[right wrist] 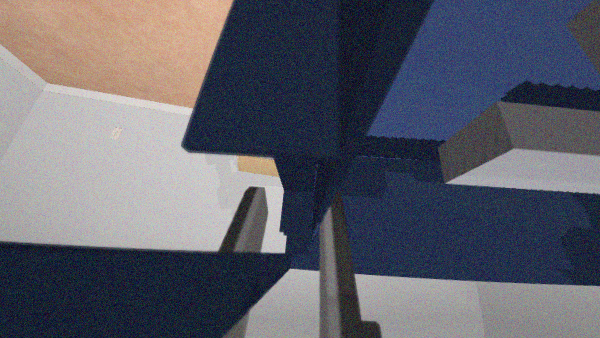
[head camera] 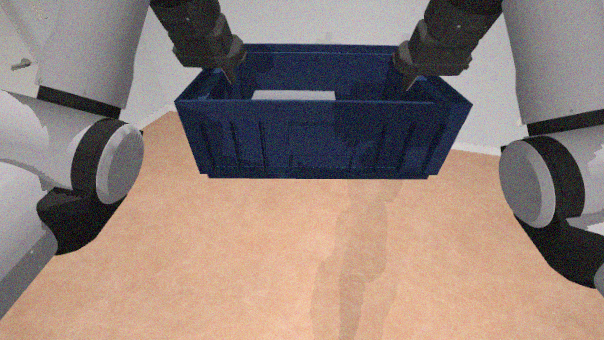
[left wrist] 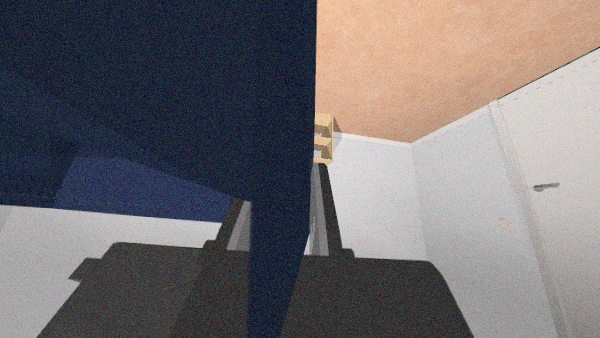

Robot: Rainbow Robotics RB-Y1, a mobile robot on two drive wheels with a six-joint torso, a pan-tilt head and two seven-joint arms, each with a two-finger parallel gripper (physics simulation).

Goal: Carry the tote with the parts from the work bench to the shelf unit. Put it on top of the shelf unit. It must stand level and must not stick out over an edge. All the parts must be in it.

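Places are measured from the robot's base along level axes (x up, y ahead, z left), in metres.
Pixels of known places: left gripper, fingertip midpoint: [head camera: 224,80]; right gripper, fingertip midpoint: [right wrist: 293,201] [head camera: 413,87].
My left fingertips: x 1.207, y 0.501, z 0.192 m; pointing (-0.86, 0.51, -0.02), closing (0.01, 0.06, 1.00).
Behind a point stands the place of what it marks.
The dark blue tote [head camera: 315,142] @(x 1.175, y 0.333, z 0.005 m) [left wrist: 150,60] [right wrist: 280,75] hangs level above the floor between my arms. A white block-shaped part [head camera: 294,95] @(x 1.158, y 0.551, z 0.056 m) [right wrist: 535,167] @(x 1.157, y 0.532, z 0.006 m) lies in it; a grey-brown piece [right wrist: 587,35] @(x 1.127, y 0.451, z -0.052 m) shows at the right wrist view's upper right corner. The tote's near wall hides much of its inside. My left gripper [head camera: 227,76] @(x 1.207, y 0.501, z 0.192 m) [left wrist: 289,170] @(x 1.207, y 0.501, z 0.192 m) is shut on the tote's left side wall. My right gripper [head camera: 413,82] @(x 1.204, y 0.500, z -0.181 m) [right wrist: 293,201] @(x 1.204, y 0.500, z -0.181 m) is shut on its right side wall. A light wooden unit with open compartments [left wrist: 324,141] @(x 0.346, y 2.196, z 0.433 m) shows small and far off, partly behind the tote.
Orange-tan floor [head camera: 250,240] @(x 0.001, y 0.936, z 0.401 m) [left wrist: 450,60] @(x 0.001, y 1.361, z 1.311 m) [right wrist: 125,45] @(x 0.001, y 1.449, z -1.478 m) lies below the tote. Pale walls [head camera: 320,25] @(x 1.040, y 2.437, z -0.007 m) [left wrist: 375,200] @(x 0.966, y 2.680, z 1.215 m) [right wrist: 100,175] @(x 0.810, y 2.067, z -1.866 m) stand beyond. A door with a handle [head camera: 21,64] @(x 0.926, y 1.614, z 2.093 m) [left wrist: 546,186] @(x 0.921, y 1.607, z 2.093 m) is at one side. A wooden piece [right wrist: 257,165] @(x 0.611, y 2.047, z -0.524 m) shows behind the tote.
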